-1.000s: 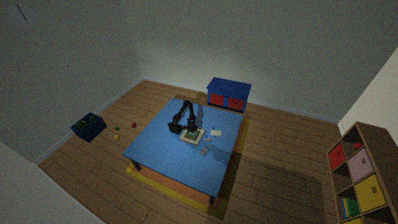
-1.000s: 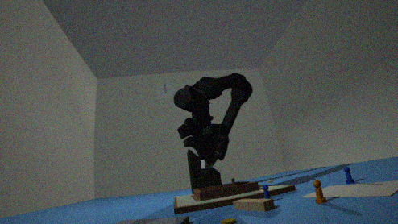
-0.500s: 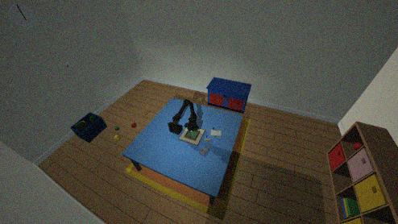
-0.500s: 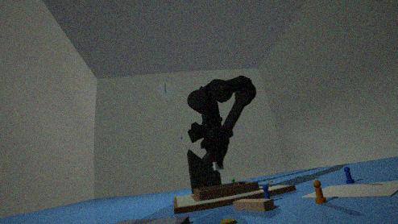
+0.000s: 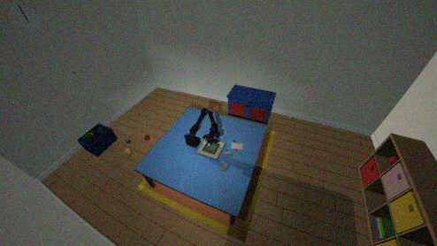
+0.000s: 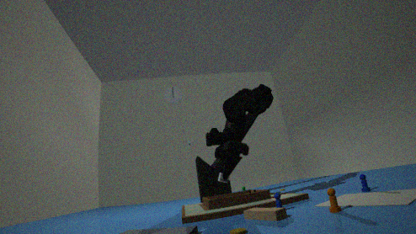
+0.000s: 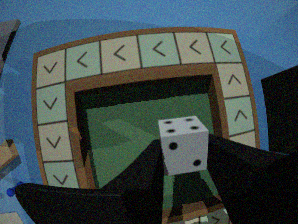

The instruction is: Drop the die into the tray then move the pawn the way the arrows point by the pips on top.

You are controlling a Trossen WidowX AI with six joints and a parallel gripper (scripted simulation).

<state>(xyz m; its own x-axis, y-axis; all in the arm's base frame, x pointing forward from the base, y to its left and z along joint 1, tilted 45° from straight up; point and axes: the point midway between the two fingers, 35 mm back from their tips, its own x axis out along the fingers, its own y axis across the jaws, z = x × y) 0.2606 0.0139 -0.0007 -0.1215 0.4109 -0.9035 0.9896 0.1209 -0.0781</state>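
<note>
Now: gripper tip right at the white die. The rest, counted from my gripper tip: wooden block (240 mm ahead, 70 mm below, 20 mm to the left); then green pawn (100 mm behind, 80 mm to the left, 50 mm below); then green dice tray (70 mm below, 20 mm to the left, 10 mm ahead).
</note>
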